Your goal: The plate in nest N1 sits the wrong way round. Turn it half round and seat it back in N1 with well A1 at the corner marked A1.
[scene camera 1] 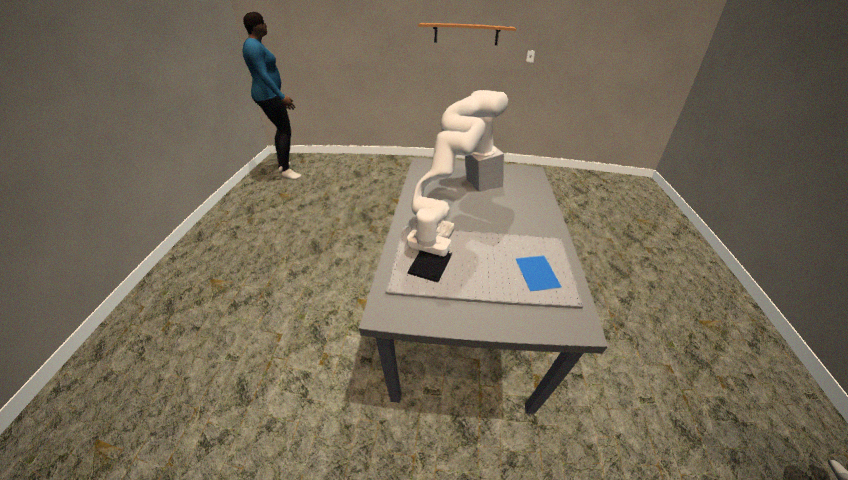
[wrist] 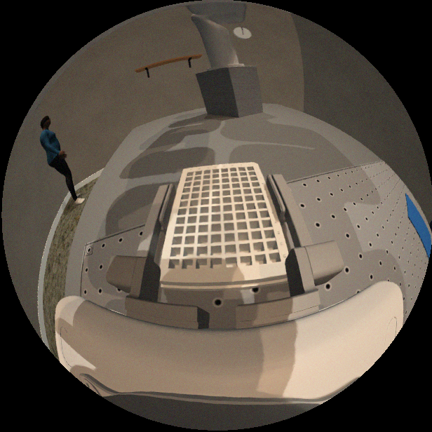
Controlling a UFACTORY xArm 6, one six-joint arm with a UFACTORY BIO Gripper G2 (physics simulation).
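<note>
The pale plate (scene camera 1: 445, 228) (wrist: 227, 215), with a grid of square wells, lies level between the two fingers in the wrist view. My gripper (scene camera 1: 429, 242) (wrist: 223, 200) is shut on it, one finger along each long side, and holds it above the back left part of the pegboard. In scene camera 1 the gripper body hides most of the plate. The black nest (scene camera 1: 429, 267), at the front left of the pegboard, has no plate on it; I take it to be N1. Its A1 mark cannot be read, and no well lettering on the plate is legible.
A blue rectangle (scene camera 1: 538, 273) (wrist: 419, 225) lies on the right part of the pegboard (scene camera 1: 487, 288) (wrist: 360, 220). The arm's grey base block (scene camera 1: 484, 169) (wrist: 230, 90) stands at the table's far end. A person (scene camera 1: 261, 71) (wrist: 54, 150) stands by the wall at the left.
</note>
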